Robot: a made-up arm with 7 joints. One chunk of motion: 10 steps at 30 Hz.
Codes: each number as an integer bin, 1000 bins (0 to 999) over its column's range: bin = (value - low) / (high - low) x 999, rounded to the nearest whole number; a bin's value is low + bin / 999 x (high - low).
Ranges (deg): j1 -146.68..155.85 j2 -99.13..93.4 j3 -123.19..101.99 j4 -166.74..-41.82 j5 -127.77..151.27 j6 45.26..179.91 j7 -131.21..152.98
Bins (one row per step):
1: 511 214 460 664 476 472 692
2: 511 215 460 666 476 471 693
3: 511 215 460 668 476 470 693
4: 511 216 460 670 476 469 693
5: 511 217 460 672 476 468 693
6: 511 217 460 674 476 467 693
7: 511 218 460 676 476 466 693
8: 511 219 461 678 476 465 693
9: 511 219 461 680 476 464 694
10: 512 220 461 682 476 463 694
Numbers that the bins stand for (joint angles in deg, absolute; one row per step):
1: 8.07 -57.89 -19.50 -83.71 5.19 108.88 65.65
2: 8.07 -57.69 -19.50 -83.46 5.19 108.74 65.93
3: 8.07 -57.69 -19.50 -83.21 5.19 108.61 65.93
4: 8.07 -57.50 -19.50 -82.96 5.19 108.47 65.93
5: 8.07 -57.31 -19.50 -82.71 5.19 108.34 65.93
6: 8.07 -57.31 -19.50 -82.46 5.19 108.20 65.93
7: 8.07 -57.12 -19.50 -82.21 5.19 108.07 65.93
8: 8.07 -56.92 -19.28 -81.96 5.19 107.93 65.93
9: 8.07 -56.92 -19.28 -81.71 5.19 107.80 66.22
10: 8.37 -56.73 -19.28 -81.46 5.19 107.67 66.22

